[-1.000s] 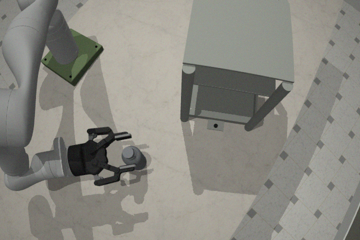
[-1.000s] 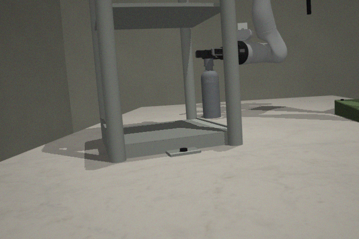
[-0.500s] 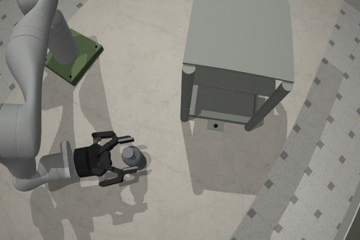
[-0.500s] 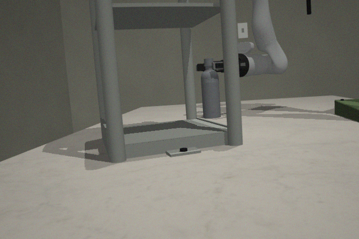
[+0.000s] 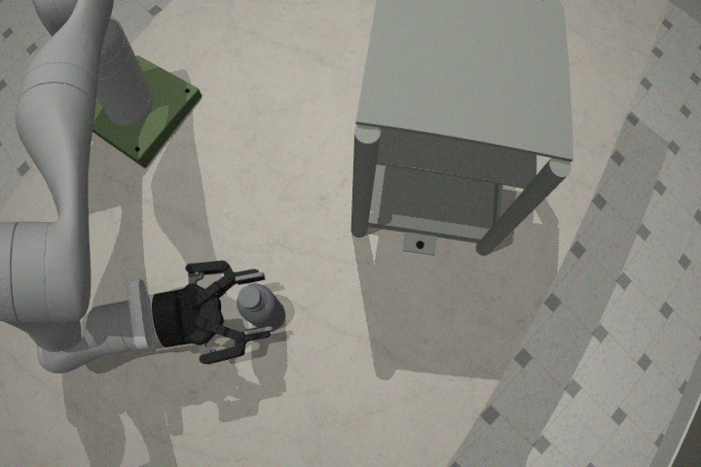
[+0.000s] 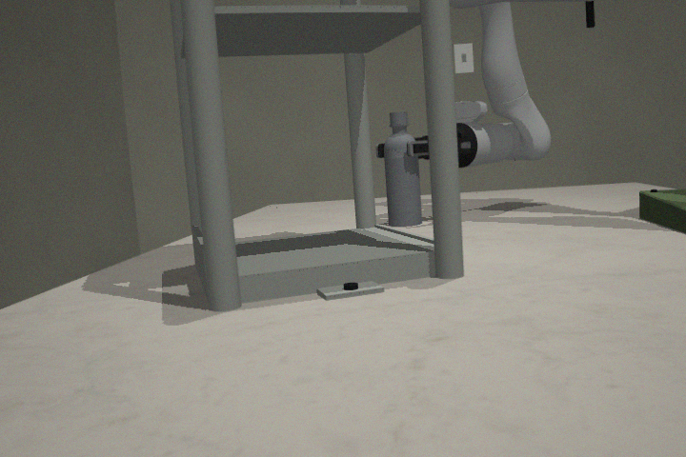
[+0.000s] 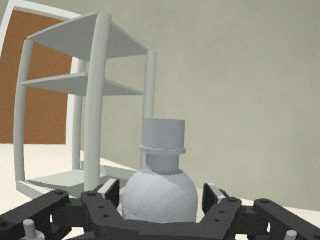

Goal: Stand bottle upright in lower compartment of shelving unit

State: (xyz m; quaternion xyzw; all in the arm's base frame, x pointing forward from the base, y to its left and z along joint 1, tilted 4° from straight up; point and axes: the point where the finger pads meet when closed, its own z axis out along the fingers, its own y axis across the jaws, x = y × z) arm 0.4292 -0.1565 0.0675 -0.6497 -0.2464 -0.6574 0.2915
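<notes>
Now: hand right at the grey bottle. The rest, counted from my hand: shelving unit: 330 mm to the left, 80 mm ahead, 60 mm above.
</notes>
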